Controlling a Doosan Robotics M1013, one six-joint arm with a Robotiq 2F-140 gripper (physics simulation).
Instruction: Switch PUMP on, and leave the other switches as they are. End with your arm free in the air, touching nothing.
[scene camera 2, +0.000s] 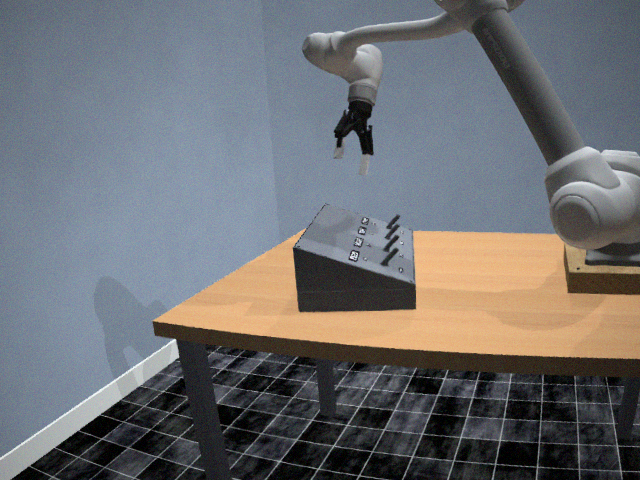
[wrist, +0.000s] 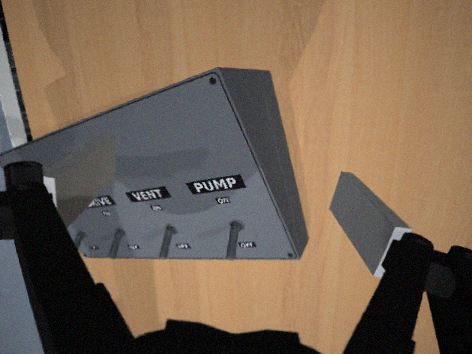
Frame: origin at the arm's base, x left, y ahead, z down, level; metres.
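Seen in the pictures: gripper, fingertip midpoint: (scene camera 2: 350, 166) (wrist: 228, 174); arm's base, link origin: (scene camera 2: 616, 256).
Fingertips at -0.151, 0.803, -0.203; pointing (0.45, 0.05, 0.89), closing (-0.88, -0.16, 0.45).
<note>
Pixels of each thing's top centre, then the offset from my fingertips to it, as dx, dy, dz. Level surfaces: height alone.
- PUMP label, top centre: (wrist: 213, 186) +0.093, -0.073, +0.144
- PUMP lever, top centre: (wrist: 226, 249) (scene camera 2: 393, 214) +0.069, -0.153, +0.131
- VENT lever, top centre: (wrist: 157, 250) +0.184, -0.188, +0.131
- wooden table, surface height: dz +0.257
The grey sloped switch box (scene camera 2: 338, 222) (wrist: 170, 135) stands on the table. The PUMP label (wrist: 216, 184) is at the right end of its panel in the wrist view. The PUMP lever (scene camera 2: 393, 221) (wrist: 233, 241) below it leans to the OFF mark; in the scene view it is the farthest lever. The VENT lever (wrist: 167, 242) and the levers farther left also lean to the OFF side. The leftmost label is hidden behind a finger. My gripper (scene camera 2: 351, 160) (wrist: 228, 174) is wide open and empty, in the air above the box, touching nothing.
The wooden table (scene camera 2: 480, 310) (wrist: 375, 75) carries the box near its left end in the scene view. The robot's base block (scene camera 2: 599, 279) is at the right. A blue wall (scene camera 2: 129, 129) rises behind the table's left end.
</note>
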